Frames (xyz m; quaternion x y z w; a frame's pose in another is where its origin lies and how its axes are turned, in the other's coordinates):
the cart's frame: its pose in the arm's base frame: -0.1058 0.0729 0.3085 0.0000 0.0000 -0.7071 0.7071
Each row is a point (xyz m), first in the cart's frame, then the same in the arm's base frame.
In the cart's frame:
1: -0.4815 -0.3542 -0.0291
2: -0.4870 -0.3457 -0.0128
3: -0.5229 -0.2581 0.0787
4: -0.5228 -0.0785 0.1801
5: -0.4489 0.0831 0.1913
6: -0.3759 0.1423 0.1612
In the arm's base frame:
1: -0.4600 0.5544 0.2794
2: -0.4515 0.5599 0.2957
3: -0.3639 0.5958 0.3872
4: -0.1843 0.5957 0.4886
5: -0.0227 0.5218 0.4998
6: 0.0365 0.4488 0.4697

